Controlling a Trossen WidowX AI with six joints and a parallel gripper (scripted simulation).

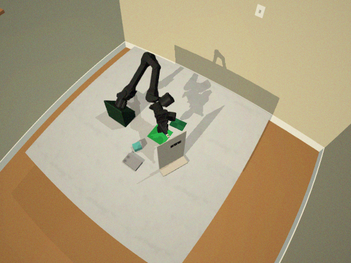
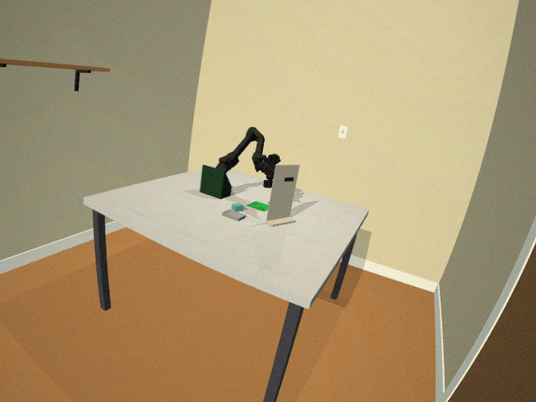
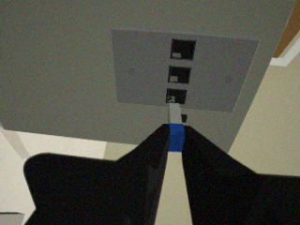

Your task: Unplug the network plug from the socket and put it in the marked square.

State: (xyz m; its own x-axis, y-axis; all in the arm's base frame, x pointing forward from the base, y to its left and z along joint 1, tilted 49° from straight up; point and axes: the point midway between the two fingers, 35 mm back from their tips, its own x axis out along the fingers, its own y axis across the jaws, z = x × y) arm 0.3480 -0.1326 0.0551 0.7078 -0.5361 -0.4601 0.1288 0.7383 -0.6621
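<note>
Now: gripper tip 230 mm above the green marked square, 100 mm past it and 90 mm to the right of it. Also, from my gripper tip: pale thin tab: 10 mm ahead; upright grey panel: 90 mm below, 70 mm ahead, 40 mm to the right; network plug: 10 mm ahead.
</note>
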